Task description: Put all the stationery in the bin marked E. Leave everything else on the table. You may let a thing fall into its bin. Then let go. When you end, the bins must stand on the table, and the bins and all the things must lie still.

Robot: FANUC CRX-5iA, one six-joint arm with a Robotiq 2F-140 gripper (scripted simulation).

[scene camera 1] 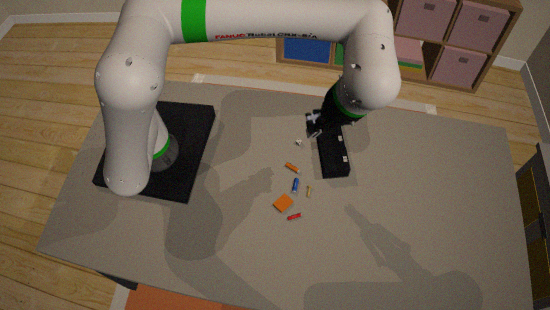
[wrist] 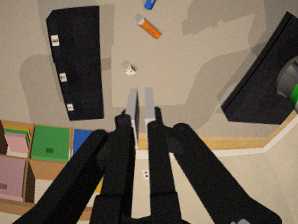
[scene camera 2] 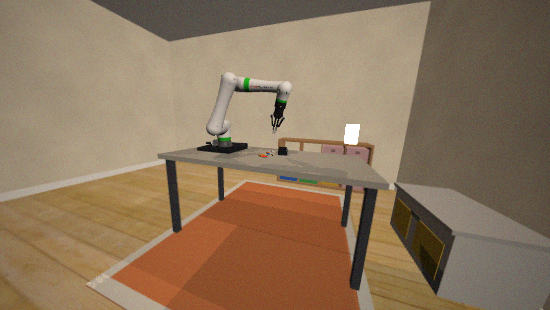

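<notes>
A long black bin (scene camera 1: pixel 335 166) is in view, and I see it in the wrist view (wrist: pixel 77 34) too. My own gripper (wrist: pixel 142 99) is also there for me to see.
</notes>
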